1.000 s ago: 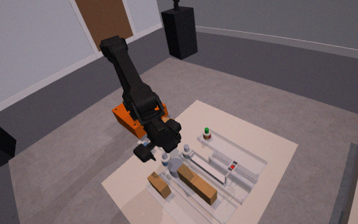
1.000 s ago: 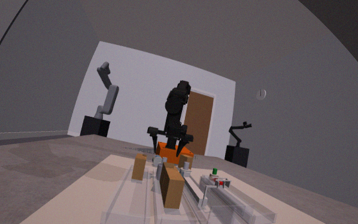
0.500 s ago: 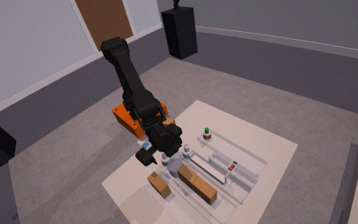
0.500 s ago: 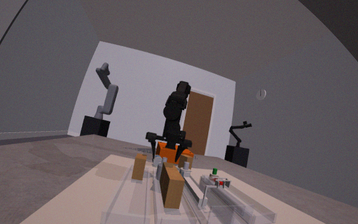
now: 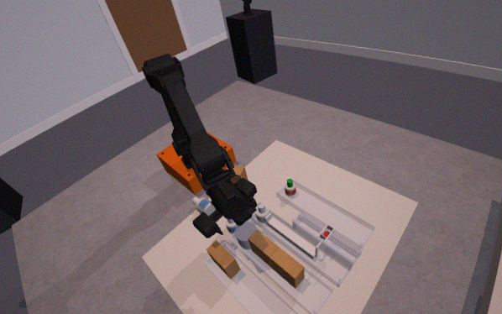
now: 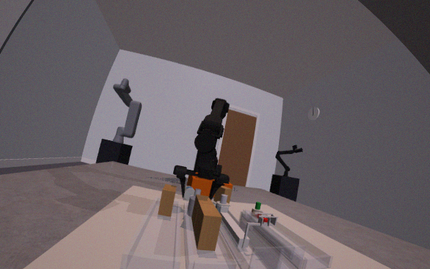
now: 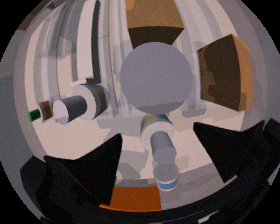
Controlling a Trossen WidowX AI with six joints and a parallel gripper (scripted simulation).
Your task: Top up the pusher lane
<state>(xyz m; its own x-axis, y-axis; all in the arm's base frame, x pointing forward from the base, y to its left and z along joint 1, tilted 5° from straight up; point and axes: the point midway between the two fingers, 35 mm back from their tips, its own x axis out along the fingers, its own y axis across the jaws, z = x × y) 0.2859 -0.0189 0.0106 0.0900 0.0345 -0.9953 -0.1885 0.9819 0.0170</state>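
My gripper tip is 6 cm short of the grey cylinder, 1 cm to the right of it and 1 cm above it.
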